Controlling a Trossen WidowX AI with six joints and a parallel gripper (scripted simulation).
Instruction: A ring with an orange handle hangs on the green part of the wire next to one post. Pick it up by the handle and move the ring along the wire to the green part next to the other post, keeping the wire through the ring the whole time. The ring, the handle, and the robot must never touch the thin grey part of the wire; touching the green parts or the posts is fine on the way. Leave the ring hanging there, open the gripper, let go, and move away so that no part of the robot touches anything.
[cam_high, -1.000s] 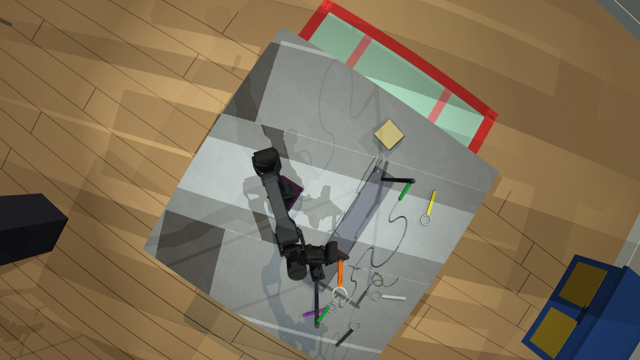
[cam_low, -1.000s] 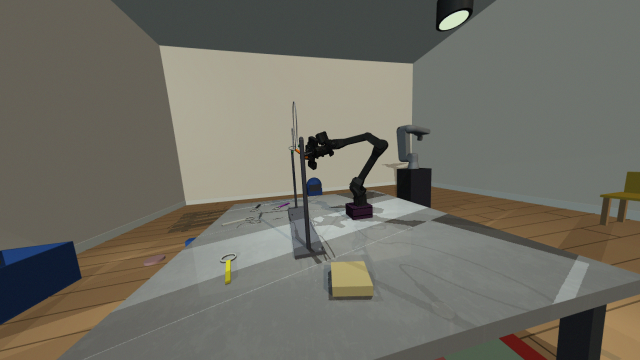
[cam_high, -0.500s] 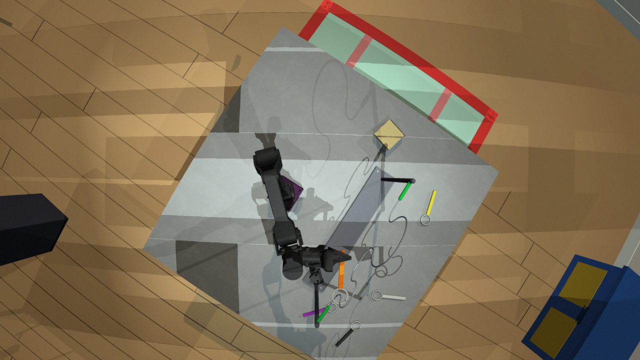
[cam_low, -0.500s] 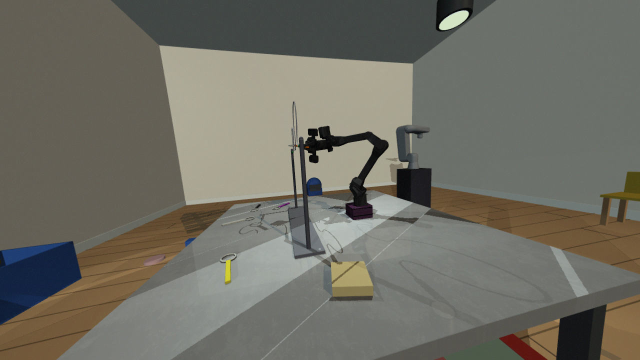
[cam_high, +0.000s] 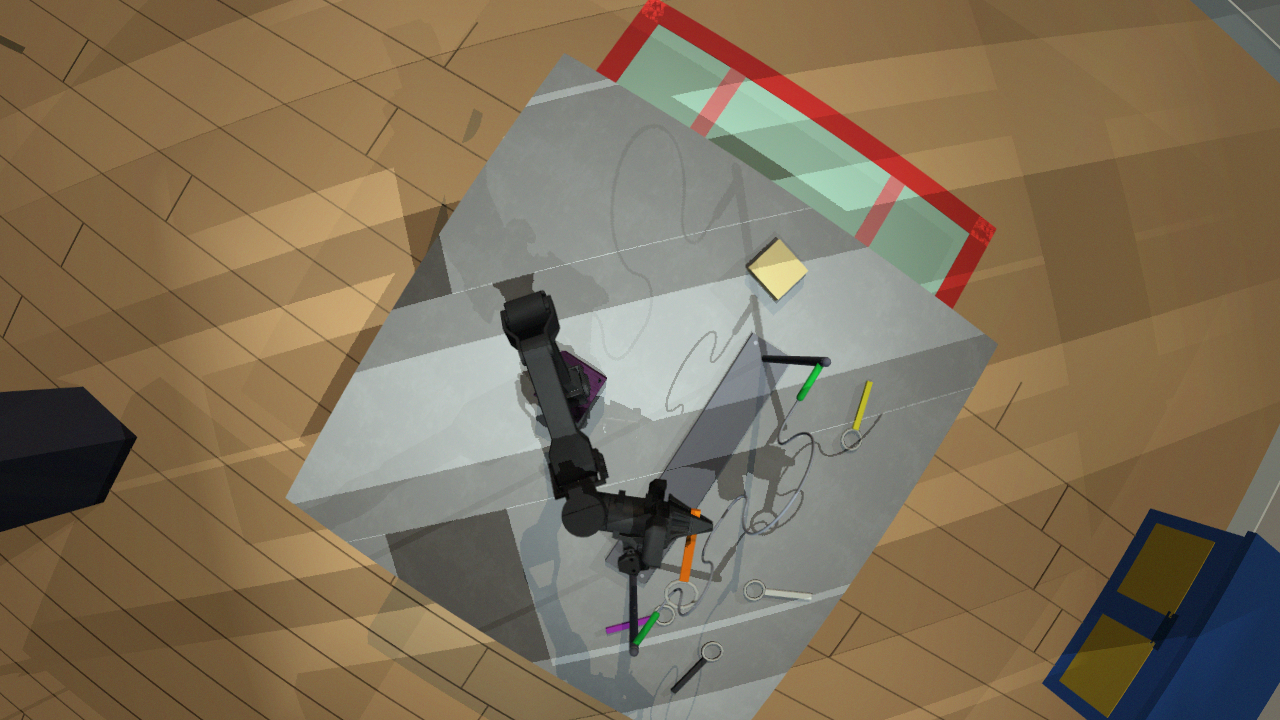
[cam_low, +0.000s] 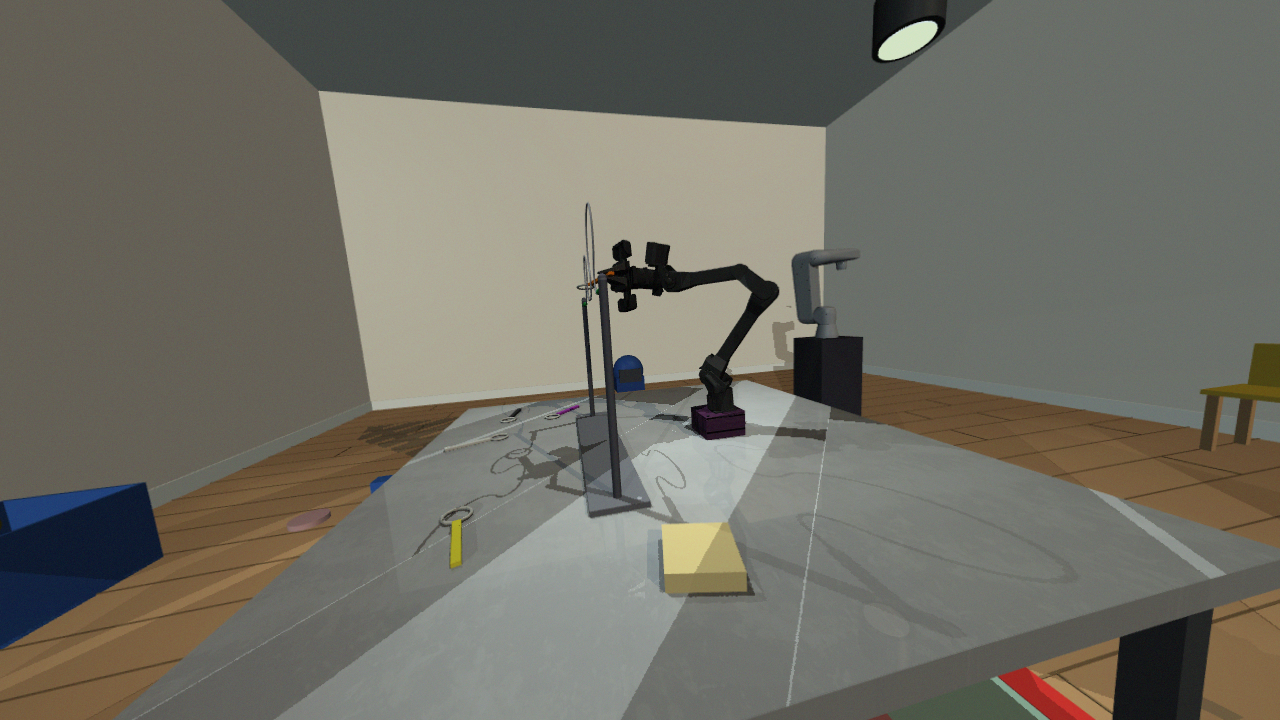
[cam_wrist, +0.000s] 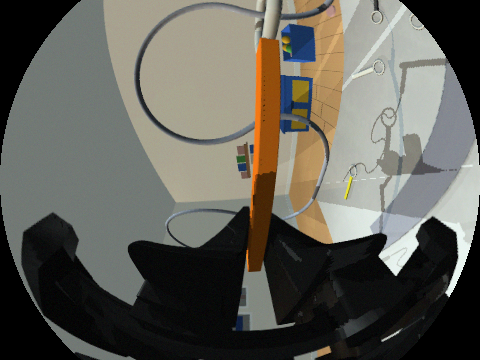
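Now: the ring with orange handle 1 cm ahead of my gripper tip, 8 cm to the right of it and 1 cm below it. Also, from my gripper tip: yellow-handled ring: 29 cm ahead, 32 cm to the left, 46 cm below; purple-handled ring: 16 cm ahead, 36 cm to the right, 46 cm below; tan block: 9 cm behind, 49 cm to the left, 45 cm below.
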